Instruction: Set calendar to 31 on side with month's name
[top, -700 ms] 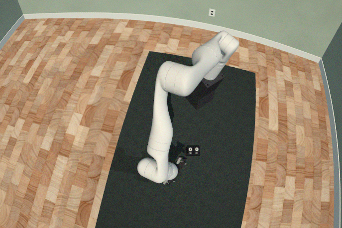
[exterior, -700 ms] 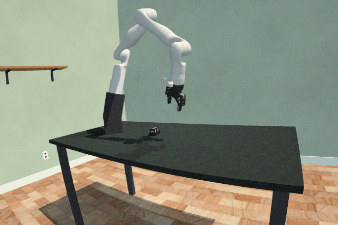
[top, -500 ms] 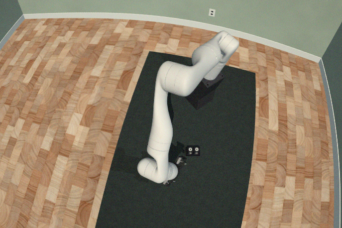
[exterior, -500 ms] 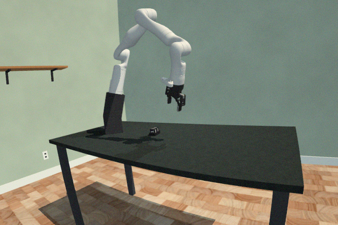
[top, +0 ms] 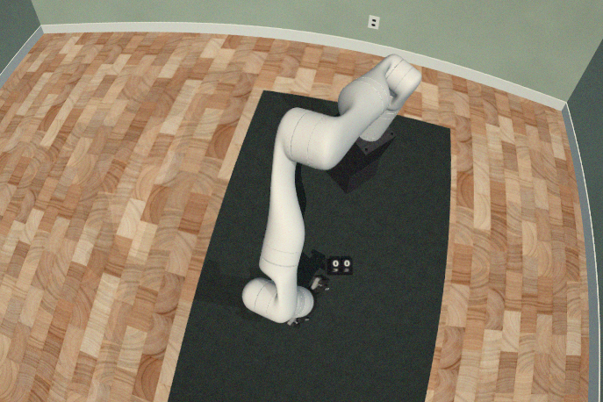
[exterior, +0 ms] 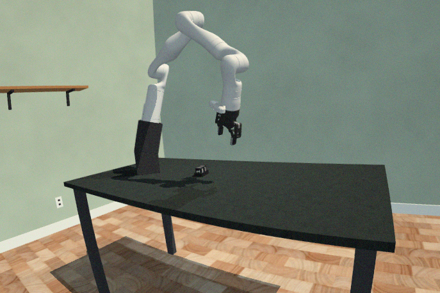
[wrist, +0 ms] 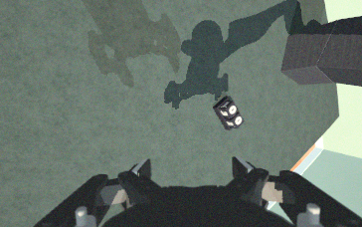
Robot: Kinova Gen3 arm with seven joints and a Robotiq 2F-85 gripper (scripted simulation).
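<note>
Right now the black calendar tray is 190 mm behind my hand, 170 mm below it and 50 mm to the left of it.
</note>
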